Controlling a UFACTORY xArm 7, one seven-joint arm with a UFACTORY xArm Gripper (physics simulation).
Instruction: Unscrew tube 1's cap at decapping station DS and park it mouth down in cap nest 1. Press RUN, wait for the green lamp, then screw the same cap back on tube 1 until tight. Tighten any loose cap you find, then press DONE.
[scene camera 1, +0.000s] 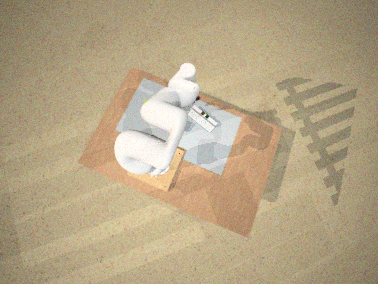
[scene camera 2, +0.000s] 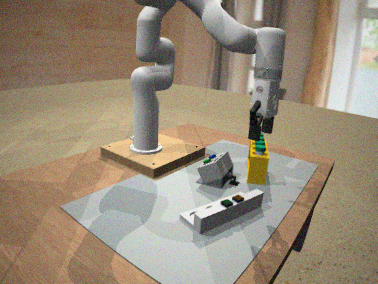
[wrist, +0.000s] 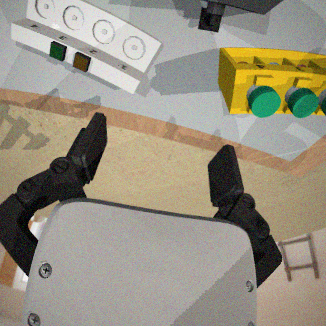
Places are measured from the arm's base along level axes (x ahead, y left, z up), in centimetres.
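Pixels of known places: gripper, fingertip midpoint: (scene camera 2: 260, 136) (wrist: 163, 140); arm's base, origin of the base link: (scene camera 2: 146, 148).
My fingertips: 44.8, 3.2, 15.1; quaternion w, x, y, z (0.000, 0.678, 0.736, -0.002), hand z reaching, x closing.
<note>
Ahead of a thing's pixels: the offset from my fingertips to its middle, as dx, dy, dz. "*": to the spot under its first point.
My gripper (scene camera 2: 261, 133) (wrist: 163, 140) is open and empty, high above the table. In the wrist view the yellow tube rack @(-7.7, +16.9, -13.2) (wrist: 226, 82) (scene camera 2: 257, 171) is to the right of the fingers. Green caps @(-3.9, +10.0, -7.0) (wrist: 264, 101) (scene camera 2: 260, 147) top its tubes; the right end is cut off, so I cannot tell which is tube 1. The white cap nest strip (wrist: 134, 61) (scene camera 2: 227, 216) (scene camera 1: 200, 120) is at upper left, its round nests holding no caps. Its green square @(* +1.3, -16.4, -13.0) (wrist: 58, 51) and amber square @(* +2.1, -12.7, -13.0) (wrist: 81, 61) look dark. The grey button box @(-14.5, +0.8, -14.2) (scene camera 2: 216, 171) has blue and green buttons.
A small black fixture @(* -9.0, +2.2, -16.8) (scene camera 2: 231, 178) (wrist: 210, 19) is beside the button box, between the rack and the nest strip. The wooden base plate (scene camera 2: 155, 165) (scene camera 1: 175, 175) carries the arm. In the top scene view the arm hides the button box and most of the rack.
</note>
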